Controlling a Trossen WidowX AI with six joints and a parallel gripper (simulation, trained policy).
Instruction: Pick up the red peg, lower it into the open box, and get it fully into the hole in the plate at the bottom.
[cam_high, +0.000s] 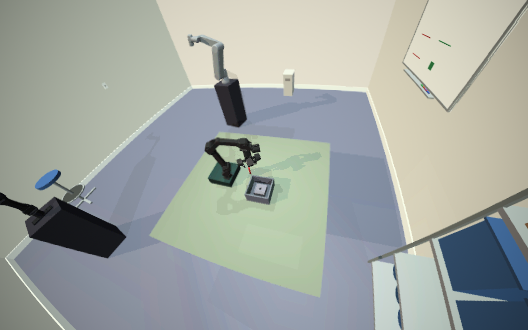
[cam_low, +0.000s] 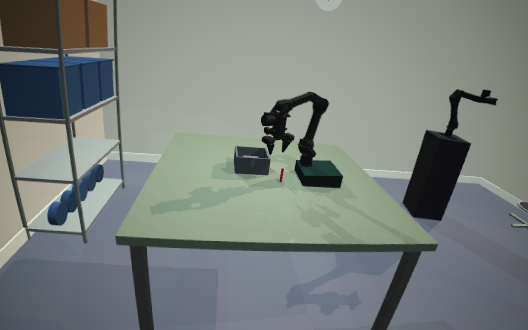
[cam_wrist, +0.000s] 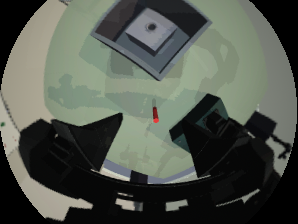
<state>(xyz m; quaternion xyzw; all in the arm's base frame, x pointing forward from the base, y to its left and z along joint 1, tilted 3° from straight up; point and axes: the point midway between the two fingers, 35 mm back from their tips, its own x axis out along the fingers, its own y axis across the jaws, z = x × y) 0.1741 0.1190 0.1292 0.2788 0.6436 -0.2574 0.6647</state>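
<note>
My gripper tip is 4 cm past the red peg, 2 cm to the right of it and 11 cm above it. From my gripper tip the other things lie so: grey box: 14 cm ahead, 11 cm to the right, 12 cm below; then light plate: 14 cm ahead, 11 cm to the right, 10 cm below.
</note>
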